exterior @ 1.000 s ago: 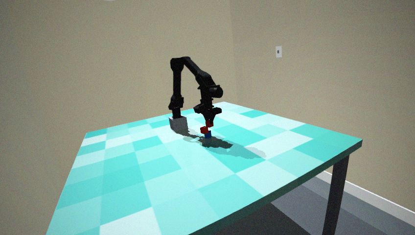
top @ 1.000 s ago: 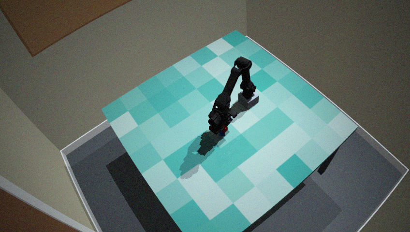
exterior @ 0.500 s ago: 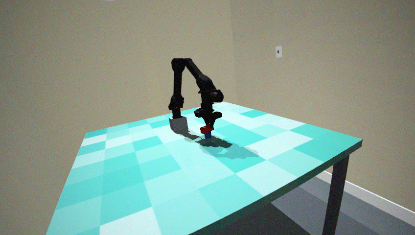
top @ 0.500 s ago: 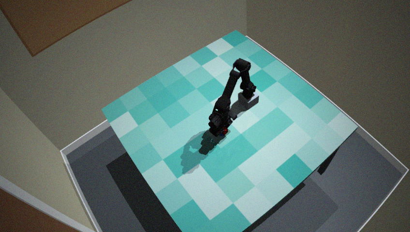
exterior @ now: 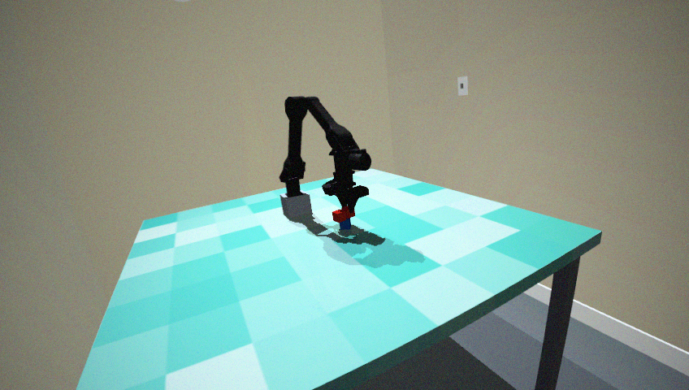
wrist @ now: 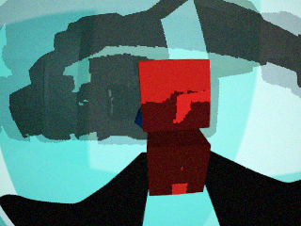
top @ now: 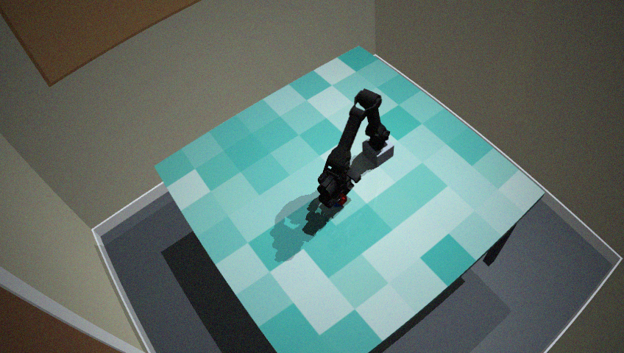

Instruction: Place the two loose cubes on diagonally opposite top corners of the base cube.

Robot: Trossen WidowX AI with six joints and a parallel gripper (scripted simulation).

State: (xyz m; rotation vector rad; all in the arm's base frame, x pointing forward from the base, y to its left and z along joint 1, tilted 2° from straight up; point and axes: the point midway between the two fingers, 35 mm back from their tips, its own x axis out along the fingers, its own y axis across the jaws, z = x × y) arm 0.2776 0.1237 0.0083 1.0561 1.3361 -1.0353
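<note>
Now: the blue cube 10 mm ahead of my gripper tip, 20 mm to the right of it and 40 mm below it.
</note>
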